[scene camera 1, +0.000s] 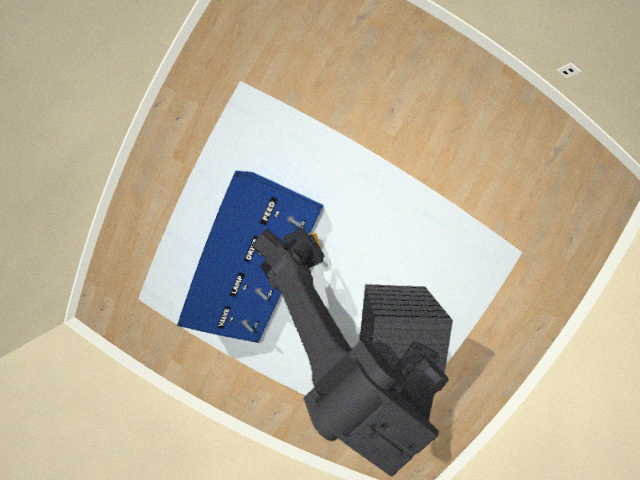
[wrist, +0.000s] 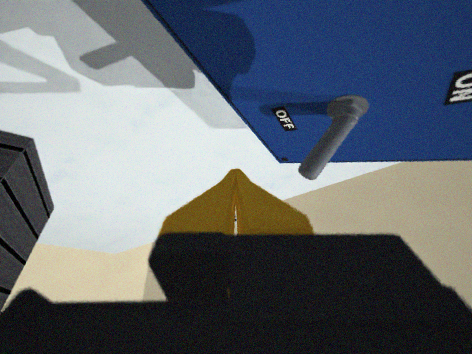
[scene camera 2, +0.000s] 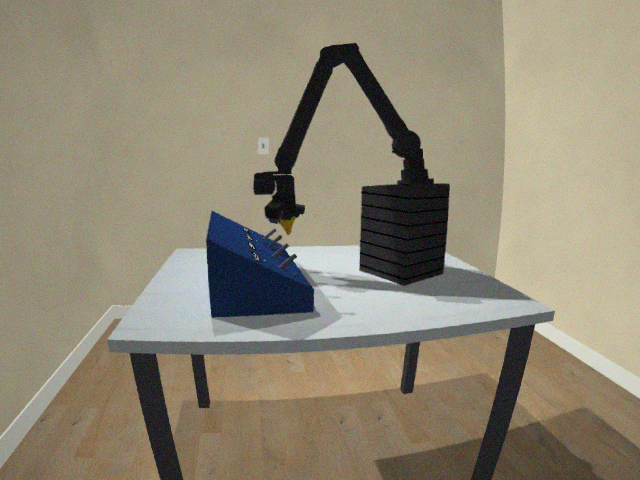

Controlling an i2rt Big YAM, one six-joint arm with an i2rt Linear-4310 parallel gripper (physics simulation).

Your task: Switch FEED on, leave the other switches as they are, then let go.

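Frame: origin at the arm's base, x ahead, y left, z up, level; metres.
Seen in the pictures: gripper, between the fingertips: (scene camera 1: 314, 235) (wrist: 235, 176) (scene camera 2: 288, 234); arm's base, origin of its link: (scene camera 1: 414, 365) (scene camera 2: 415, 184).
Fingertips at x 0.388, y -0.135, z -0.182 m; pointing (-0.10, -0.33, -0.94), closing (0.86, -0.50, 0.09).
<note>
Offsets run from my fingertips to a thing's top centre. "spot": to the spot under its first point.
The blue sloped switch panel (scene camera 1: 206, 279) (scene camera 2: 253, 289) (wrist: 390, 45) carries the labels FEED {spot: dz +0.017, dx +0.144, dy +0.002 m} (scene camera 1: 268, 210), DRIVE, LAMP and VALVE. The grey FEED lever {dz +0.019, dx +0.061, dy -0.004 m} (scene camera 1: 295, 222) (scene camera 2: 270, 234) (wrist: 327, 142) leans toward the lower edge, on the OFF side; its OFF label {spot: dz -0.035, dx +0.044, dy -0.005 m} (wrist: 285, 119) and ON label {spot: dz +0.004, dx +0.119, dy +0.001 m} (wrist: 461, 88) show in the wrist view. The LAMP lever {dz +0.019, dx +0.042, dy +0.235 m} (scene camera 1: 262, 293) and VALVE lever {dz +0.019, dx +0.033, dy +0.355 m} (scene camera 1: 248, 326) lean the same way. The arm hides the DRIVE lever in scene camera 1. My gripper (scene camera 1: 316, 240) (scene camera 2: 288, 232) (wrist: 235, 176) is shut and empty, above the panel's lower edge beside FEED, apart from its lever.
The black ribbed pedestal (scene camera 1: 408, 330) (scene camera 2: 403, 232) (wrist: 20, 195) bears the arm at the right of the white table (scene camera 1: 413, 217) (scene camera 2: 330, 343). The other levers stand in a row along the panel, on the DRIVE side of the FEED lever.
</note>
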